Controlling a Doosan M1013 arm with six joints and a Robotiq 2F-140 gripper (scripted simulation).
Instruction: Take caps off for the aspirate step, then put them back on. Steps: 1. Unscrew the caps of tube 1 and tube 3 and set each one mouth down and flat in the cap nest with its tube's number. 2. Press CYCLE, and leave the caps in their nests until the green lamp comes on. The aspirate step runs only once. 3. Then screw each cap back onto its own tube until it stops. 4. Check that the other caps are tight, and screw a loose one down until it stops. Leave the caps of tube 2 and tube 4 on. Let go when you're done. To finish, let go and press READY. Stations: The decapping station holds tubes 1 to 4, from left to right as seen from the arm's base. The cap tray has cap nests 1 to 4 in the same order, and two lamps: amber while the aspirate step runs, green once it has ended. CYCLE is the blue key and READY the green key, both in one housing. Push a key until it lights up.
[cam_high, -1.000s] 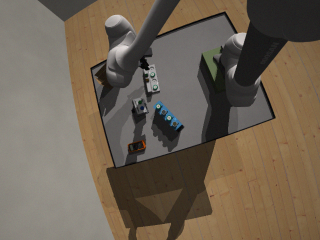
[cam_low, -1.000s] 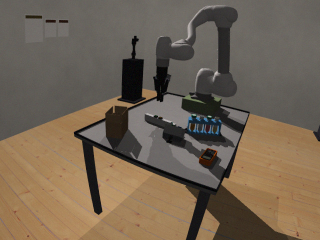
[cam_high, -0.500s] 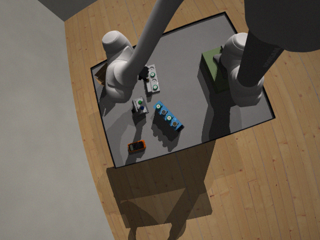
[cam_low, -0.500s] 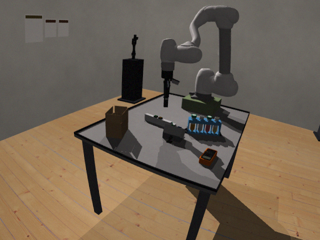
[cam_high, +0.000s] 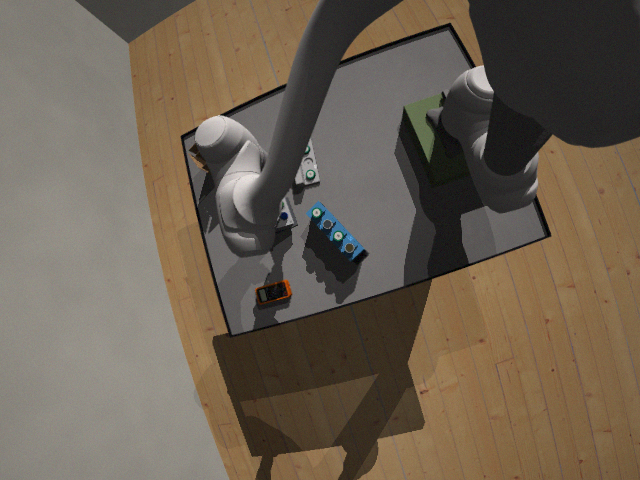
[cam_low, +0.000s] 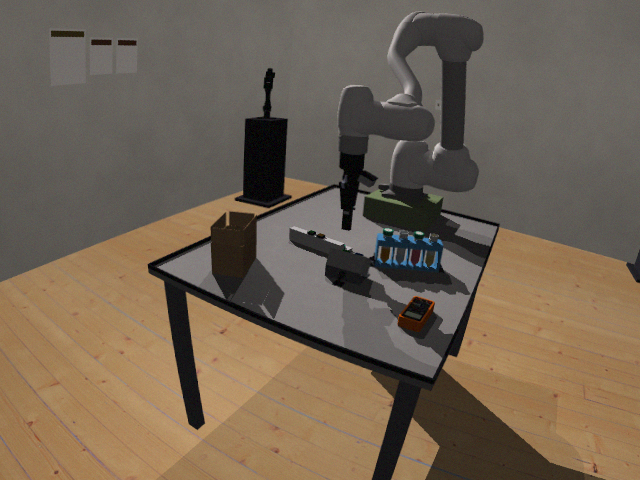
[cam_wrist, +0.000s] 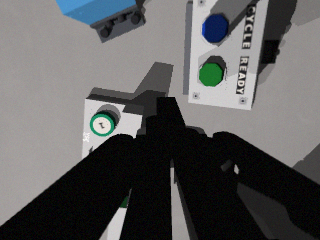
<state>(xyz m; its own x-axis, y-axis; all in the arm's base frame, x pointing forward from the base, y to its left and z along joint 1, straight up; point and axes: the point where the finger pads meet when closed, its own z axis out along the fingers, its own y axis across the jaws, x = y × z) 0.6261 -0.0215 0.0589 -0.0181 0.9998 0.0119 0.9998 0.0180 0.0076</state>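
The blue key is 8 cm below my hand, 7 cm to the left of it and 5 cm ahead of it. Also, from my hand: key housing (10 cm below, 7 cm ahead, 5 cm to the left); then green key (8 cm below, 5 cm ahead, 3 cm to the left); then cap 1 (14 cm below, 8 cm behind, 5 cm to the right).
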